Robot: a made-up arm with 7 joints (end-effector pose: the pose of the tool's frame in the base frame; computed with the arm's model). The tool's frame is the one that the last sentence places.
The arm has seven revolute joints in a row. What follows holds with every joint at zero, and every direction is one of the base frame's.
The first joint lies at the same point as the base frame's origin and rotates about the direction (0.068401, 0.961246, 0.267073).
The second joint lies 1 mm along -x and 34 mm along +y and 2 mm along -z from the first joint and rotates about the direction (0.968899, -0.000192, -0.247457).
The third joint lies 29 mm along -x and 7 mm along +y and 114 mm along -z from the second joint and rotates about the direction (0.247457, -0.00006, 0.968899).
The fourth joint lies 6 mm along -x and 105 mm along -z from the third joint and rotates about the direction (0.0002, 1, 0.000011).
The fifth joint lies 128 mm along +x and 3 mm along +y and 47 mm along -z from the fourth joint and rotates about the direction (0.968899, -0.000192, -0.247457).
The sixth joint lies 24 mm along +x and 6 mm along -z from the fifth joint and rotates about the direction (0.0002, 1, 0.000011).
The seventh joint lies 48 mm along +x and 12 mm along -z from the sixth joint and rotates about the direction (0.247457, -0.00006, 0.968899).
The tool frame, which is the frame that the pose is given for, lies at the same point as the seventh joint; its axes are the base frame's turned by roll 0, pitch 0.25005 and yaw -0.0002 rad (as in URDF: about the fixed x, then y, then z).
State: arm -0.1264 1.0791 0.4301 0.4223 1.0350 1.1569 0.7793
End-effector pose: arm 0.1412 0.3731 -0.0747 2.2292 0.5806 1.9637
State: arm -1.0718 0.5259 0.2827 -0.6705 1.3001 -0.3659 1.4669
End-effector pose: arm 0.2019 0.0649 0.0911 0.2040 -2.7125 1.4697
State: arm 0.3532 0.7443 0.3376 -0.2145 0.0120 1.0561 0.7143
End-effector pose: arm 0.0749 0.2698 -0.2016 1.1844 0.9672 1.1197
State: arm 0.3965 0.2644 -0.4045 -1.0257 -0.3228 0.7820 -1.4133
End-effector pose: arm 0.0616 0.0062 -0.1614 -0.5398 0.3000 -1.9157
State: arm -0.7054 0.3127 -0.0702 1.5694 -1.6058 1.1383 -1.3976
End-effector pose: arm 0.1904 0.0962 -0.3558 -2.3197 0.2731 -0.5228
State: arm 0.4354 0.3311 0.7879 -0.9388 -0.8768 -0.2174 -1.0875
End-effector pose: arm 0.0472 0.1761 -0.0637 0.3915 -0.5970 -0.8287
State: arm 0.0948 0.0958 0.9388 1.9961 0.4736 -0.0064 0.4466
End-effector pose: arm -0.1844 0.0167 -0.3719 -0.0531 2.2637 0.6072
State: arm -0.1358 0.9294 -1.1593 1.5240 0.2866 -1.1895 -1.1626
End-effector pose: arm -0.0077 0.3208 -0.2829 0.3049 1.6497 -2.2393
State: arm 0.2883 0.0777 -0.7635 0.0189 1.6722 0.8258 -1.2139
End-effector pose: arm 0.0373 -0.0486 -0.3045 1.2523 1.4678 -1.1493
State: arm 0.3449 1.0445 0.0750 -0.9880 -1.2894 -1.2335 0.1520
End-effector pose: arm 0.0920 0.1402 -0.0441 -0.8397 -1.0132 -0.2295
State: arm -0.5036 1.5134 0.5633 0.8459 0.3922 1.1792 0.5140
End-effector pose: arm 0.1156 0.4182 0.0661 0.9292 0.9510 2.1613
